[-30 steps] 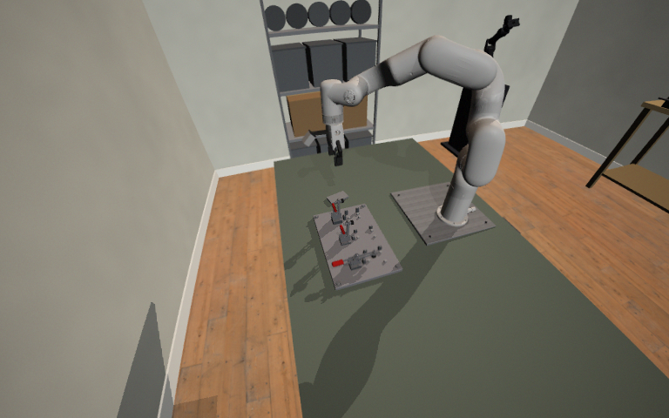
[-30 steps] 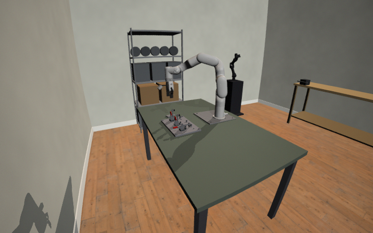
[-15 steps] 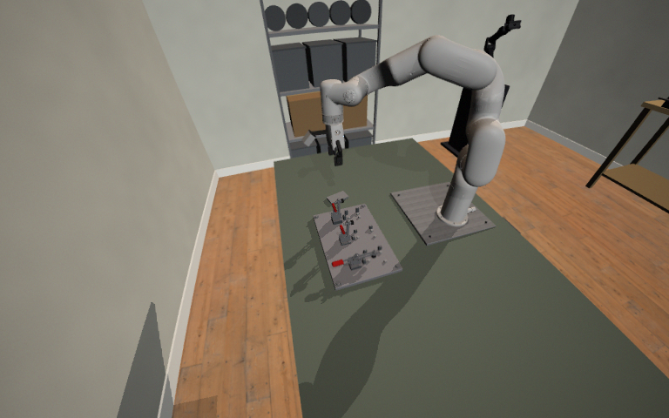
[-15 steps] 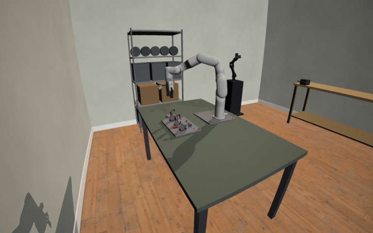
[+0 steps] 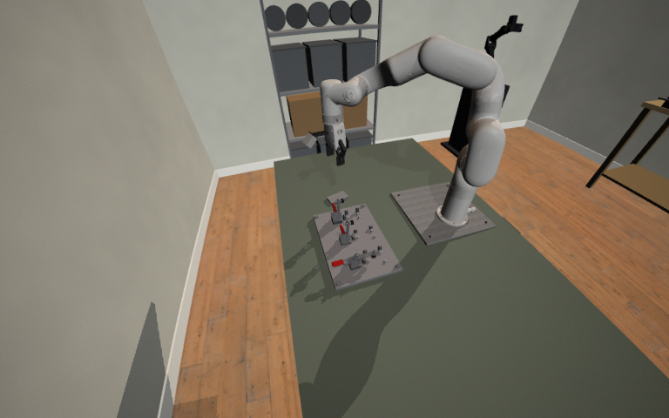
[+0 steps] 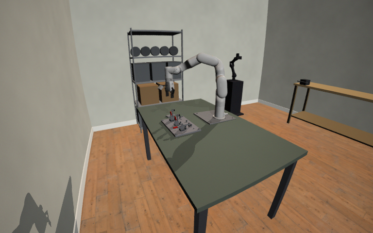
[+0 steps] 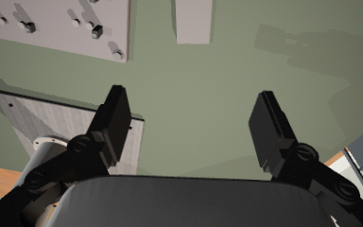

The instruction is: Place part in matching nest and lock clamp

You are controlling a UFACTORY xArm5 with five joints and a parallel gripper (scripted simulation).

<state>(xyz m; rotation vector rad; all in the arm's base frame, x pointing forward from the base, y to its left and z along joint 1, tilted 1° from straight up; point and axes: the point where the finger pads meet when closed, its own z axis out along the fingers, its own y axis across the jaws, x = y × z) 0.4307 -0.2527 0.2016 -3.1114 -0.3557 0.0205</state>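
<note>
The part is 21 cm below my hand. From my hand the other things lie so: grey fixture plate (1 cm ahead, 26 cm to the left, 21 cm below).
</note>
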